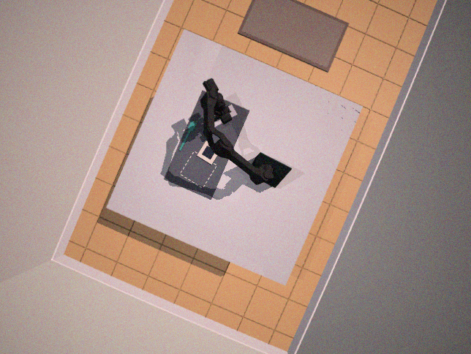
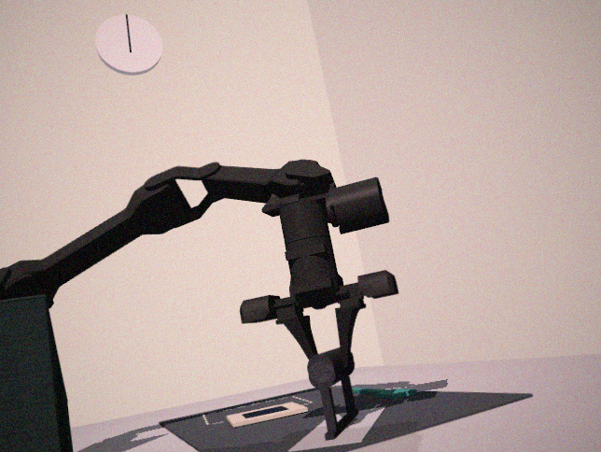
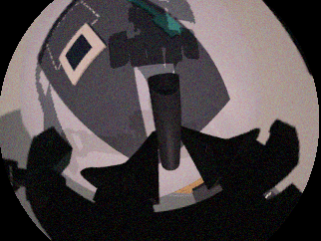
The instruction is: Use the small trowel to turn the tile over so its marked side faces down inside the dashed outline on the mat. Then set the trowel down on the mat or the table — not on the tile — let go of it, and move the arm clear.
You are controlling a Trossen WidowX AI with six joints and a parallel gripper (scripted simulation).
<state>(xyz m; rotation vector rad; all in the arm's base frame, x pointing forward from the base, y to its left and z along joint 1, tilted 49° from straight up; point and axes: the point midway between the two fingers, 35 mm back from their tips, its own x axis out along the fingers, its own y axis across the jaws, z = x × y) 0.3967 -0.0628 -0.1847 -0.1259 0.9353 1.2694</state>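
My gripper tip is now 30 mm above the trowel, 20 mm to the right of it and 10 mm short of it. Round my gripper tip: teal object (200 mm to the left, 140 mm ahead, 60 mm below); cream tile (250 mm to the left, 60 mm below, 40 mm behind); dark mat (210 mm to the left, 90 mm below).
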